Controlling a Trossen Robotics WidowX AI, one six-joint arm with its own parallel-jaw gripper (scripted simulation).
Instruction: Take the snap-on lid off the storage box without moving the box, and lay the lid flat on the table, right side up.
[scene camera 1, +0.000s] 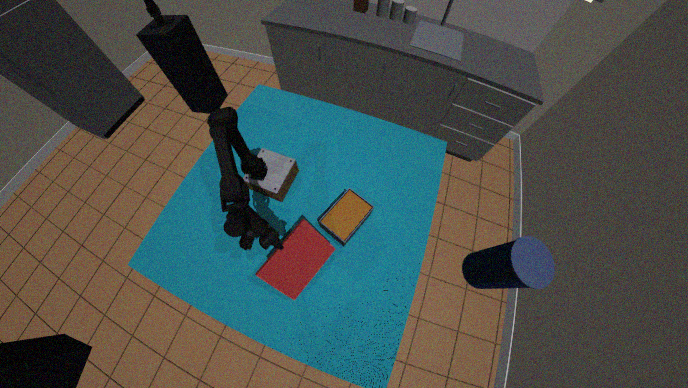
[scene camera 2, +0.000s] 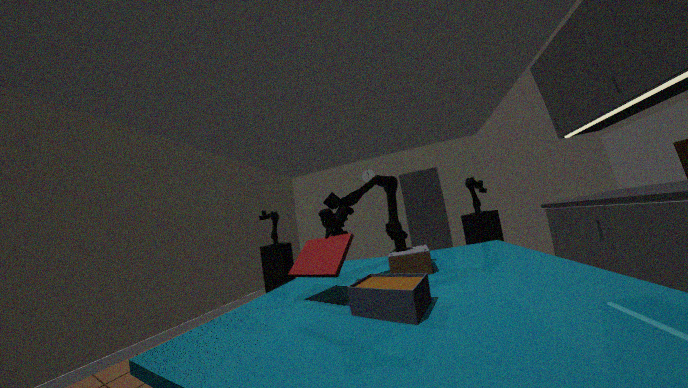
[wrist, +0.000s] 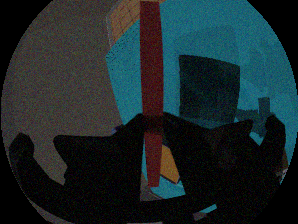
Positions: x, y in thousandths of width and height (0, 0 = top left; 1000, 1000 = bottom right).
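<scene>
There's a red lid that I can see in scene camera 1 (421, 697), and it's there in scene camera 2 (469, 664) and the wrist view (512, 257) too.
</scene>
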